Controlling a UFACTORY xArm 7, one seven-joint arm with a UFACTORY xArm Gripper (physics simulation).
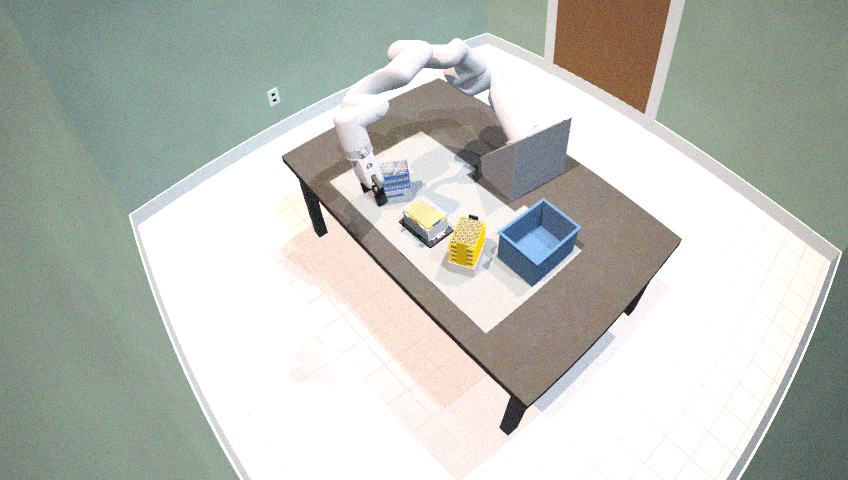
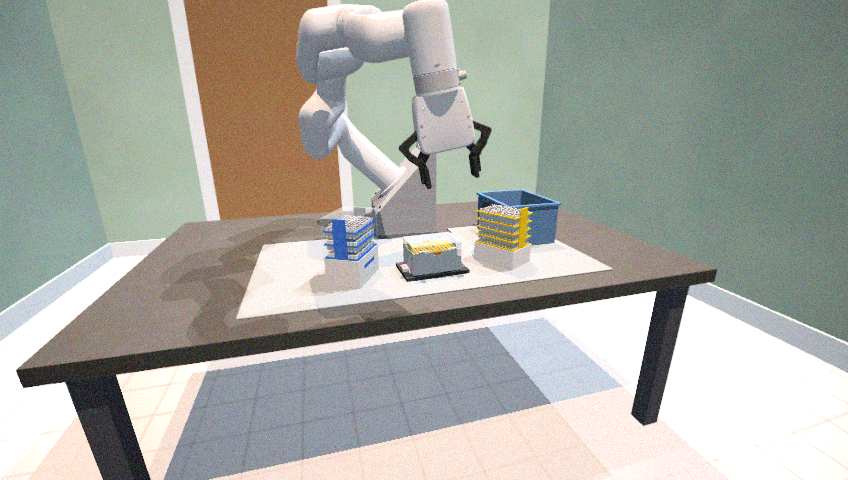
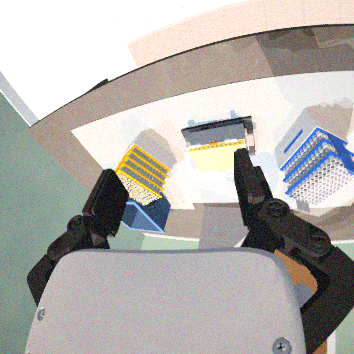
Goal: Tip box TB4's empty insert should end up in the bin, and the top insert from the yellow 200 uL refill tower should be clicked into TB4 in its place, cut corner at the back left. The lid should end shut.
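Observation:
The tip box [image 1: 429,227] [image 2: 432,265] [image 3: 216,157] is a grey box in a black holder [image 2: 439,275] near the mat's middle. Its yellow insert shows through a clear lid, which looks shut. Its label and the cut corner cannot be made out. The yellow refill tower [image 1: 467,242] [image 2: 502,230] [image 3: 144,171] is a stack of yellow inserts on a white base, between the box and the blue bin [image 1: 516,259] [image 2: 545,224] [image 3: 159,212]. My gripper [image 1: 373,195] [image 2: 451,180] [image 3: 173,173] is open and empty, high above the tip box and both towers, tilted.
A blue refill tower [image 1: 395,177] [image 2: 349,242] [image 3: 319,167] stands on the other side of the tip box. The pale mat [image 1: 489,310] [image 2: 273,297] [image 3: 97,132] lies on a brown table [image 1: 618,228] [image 2: 145,273]. An upright grey panel [image 1: 538,160] stands beside the arm's base.

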